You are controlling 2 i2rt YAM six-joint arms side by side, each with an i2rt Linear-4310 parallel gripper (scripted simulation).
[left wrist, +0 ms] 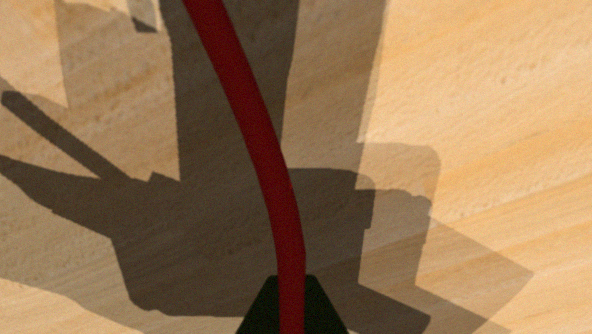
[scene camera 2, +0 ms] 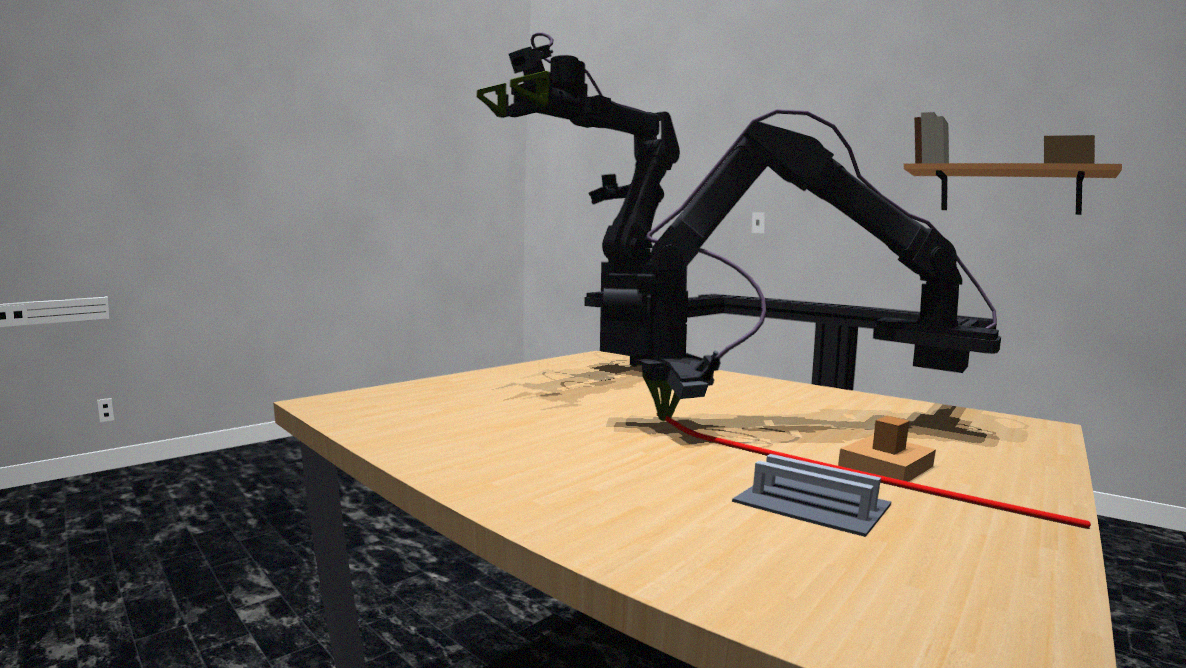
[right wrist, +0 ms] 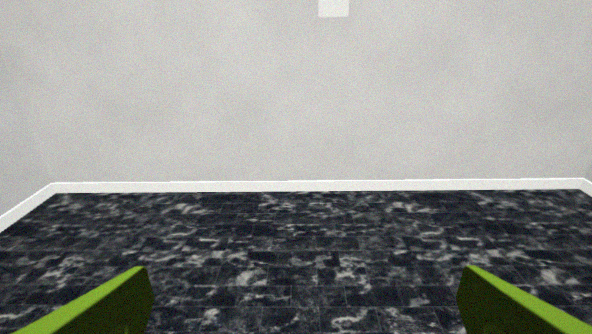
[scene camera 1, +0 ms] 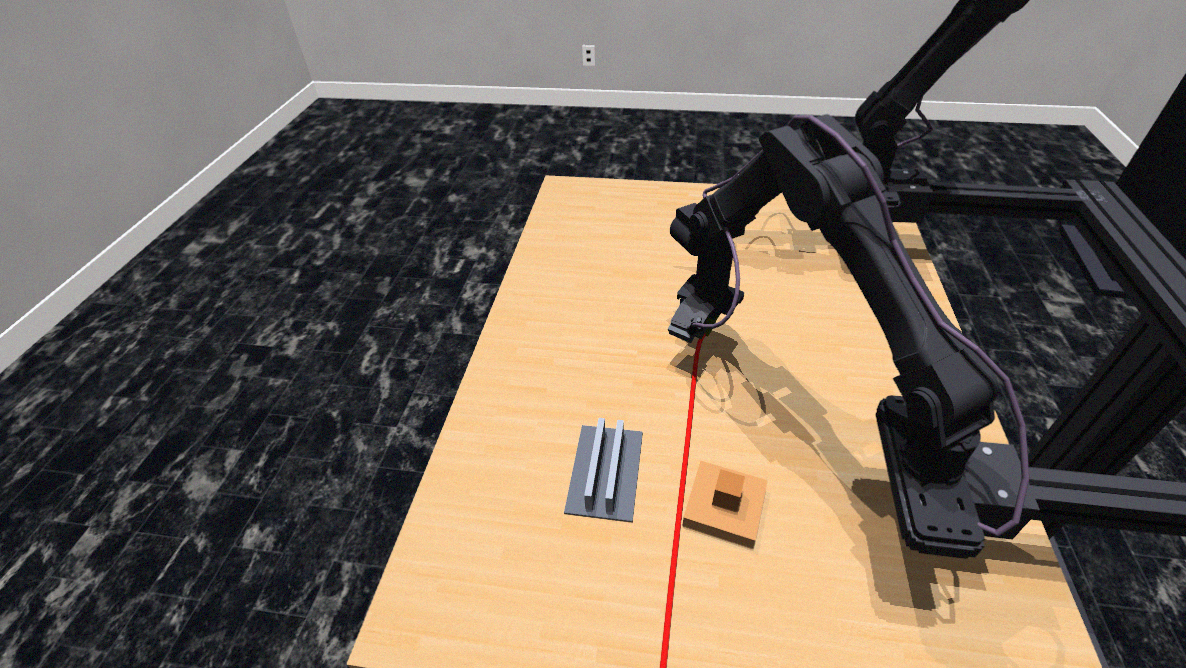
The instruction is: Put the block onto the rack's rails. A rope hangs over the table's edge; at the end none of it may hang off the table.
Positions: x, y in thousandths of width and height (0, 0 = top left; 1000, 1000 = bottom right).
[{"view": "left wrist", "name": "left gripper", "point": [492, 870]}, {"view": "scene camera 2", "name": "left gripper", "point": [560, 628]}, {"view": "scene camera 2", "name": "right gripper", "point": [416, 132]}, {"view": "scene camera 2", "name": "brown block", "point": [748, 679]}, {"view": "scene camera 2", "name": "grey rack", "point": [697, 760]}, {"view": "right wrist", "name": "right gripper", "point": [513, 846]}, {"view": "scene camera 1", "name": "brown block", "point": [601, 760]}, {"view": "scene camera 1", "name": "grey rack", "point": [514, 743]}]
